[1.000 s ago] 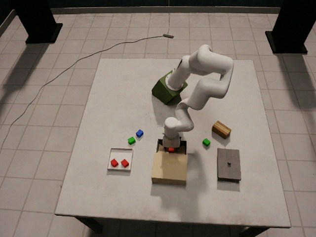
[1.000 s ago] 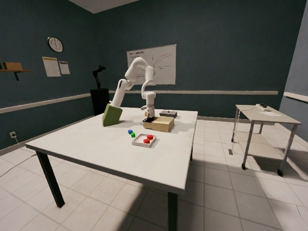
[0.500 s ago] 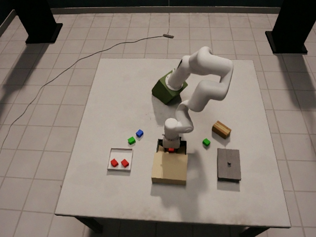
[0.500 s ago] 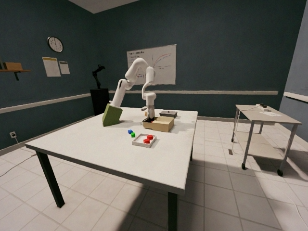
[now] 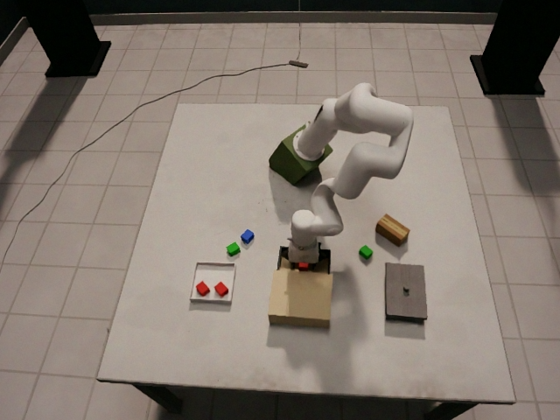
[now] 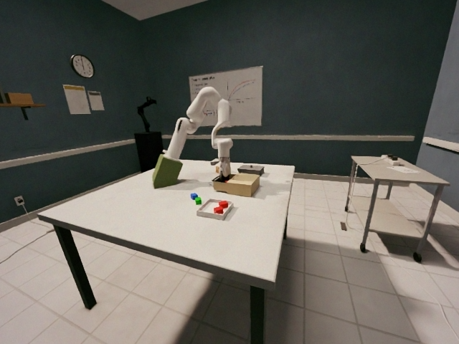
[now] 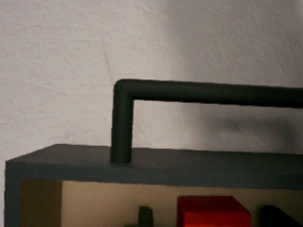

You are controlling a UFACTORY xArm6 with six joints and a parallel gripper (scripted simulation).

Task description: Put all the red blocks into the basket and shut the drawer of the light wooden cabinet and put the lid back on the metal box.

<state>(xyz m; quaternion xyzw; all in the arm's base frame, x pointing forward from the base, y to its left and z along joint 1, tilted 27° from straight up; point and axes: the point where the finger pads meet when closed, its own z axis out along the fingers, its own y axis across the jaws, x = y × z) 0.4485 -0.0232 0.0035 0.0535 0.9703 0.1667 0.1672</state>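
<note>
The drawer is 1 cm ahead of my hand. Also, from my hand: blue block: 13 cm behind, 21 cm to the right, 3 cm below; light wooden cabinet: 8 cm ahead; white basket: 6 cm ahead, 32 cm to the right, 3 cm below.
</note>
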